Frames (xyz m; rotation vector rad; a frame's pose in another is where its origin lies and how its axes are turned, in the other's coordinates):
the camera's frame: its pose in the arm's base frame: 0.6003 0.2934 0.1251 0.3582 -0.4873 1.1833
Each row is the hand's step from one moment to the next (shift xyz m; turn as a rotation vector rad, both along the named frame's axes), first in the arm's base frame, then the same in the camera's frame.
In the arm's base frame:
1: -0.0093 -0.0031 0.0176 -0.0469 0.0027 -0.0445
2: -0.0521 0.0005 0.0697 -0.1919 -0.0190 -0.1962
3: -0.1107 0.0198 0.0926 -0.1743 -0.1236 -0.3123
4: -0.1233 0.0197 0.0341 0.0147 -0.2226 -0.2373
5: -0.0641 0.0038 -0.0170 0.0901 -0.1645 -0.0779
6: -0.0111 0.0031 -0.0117 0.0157 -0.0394 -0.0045
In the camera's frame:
1: 0.0043 0.0079 0.0180 -0.0357 0.0444 -0.0307
2: 0.0226 0.0501 0.0675 -0.1772 0.1712 -0.1223
3: 0.0329 0.1120 0.0871 -0.3171 0.1174 -0.1698
4: -0.0024 0.1231 0.0401 -0.2992 -0.0931 -0.0889
5: -0.0251 0.0613 -0.0051 -0.1452 -0.1419 0.0026
6: -0.0071 0.0113 -0.0095 -0.0289 -0.0283 0.0136

